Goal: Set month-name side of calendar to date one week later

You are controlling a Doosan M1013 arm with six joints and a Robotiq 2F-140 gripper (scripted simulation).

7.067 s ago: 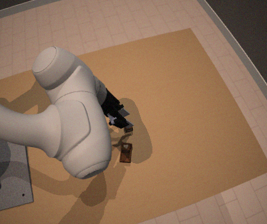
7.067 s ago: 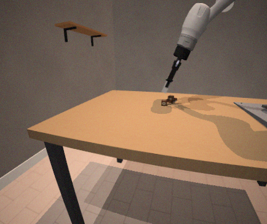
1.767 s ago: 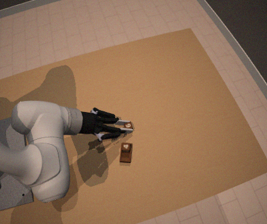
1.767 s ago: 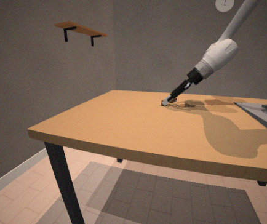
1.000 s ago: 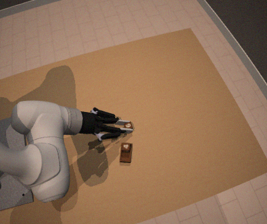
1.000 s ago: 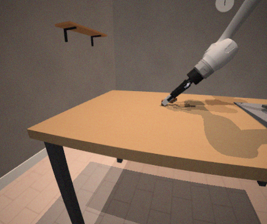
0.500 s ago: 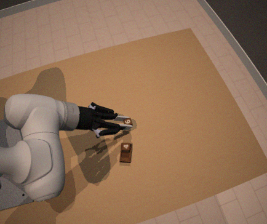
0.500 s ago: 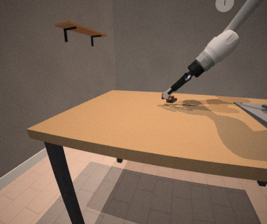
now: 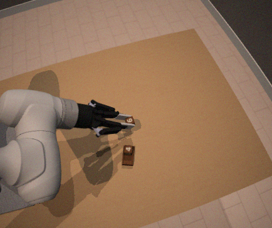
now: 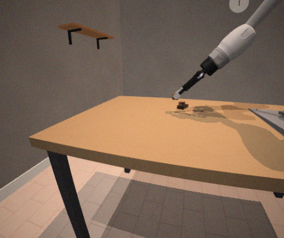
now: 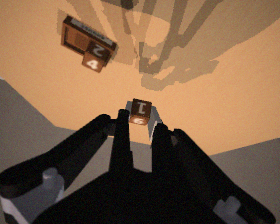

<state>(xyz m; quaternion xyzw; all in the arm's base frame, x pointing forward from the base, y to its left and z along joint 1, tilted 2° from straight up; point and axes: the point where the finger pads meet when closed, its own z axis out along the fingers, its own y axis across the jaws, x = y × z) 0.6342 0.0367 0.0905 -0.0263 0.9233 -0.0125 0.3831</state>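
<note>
The cube is 20 mm ahead of my hand and 20 mm below it. Also, from my hand: tray 20 mm behind, 100 mm to the right, 100 mm below.
</note>
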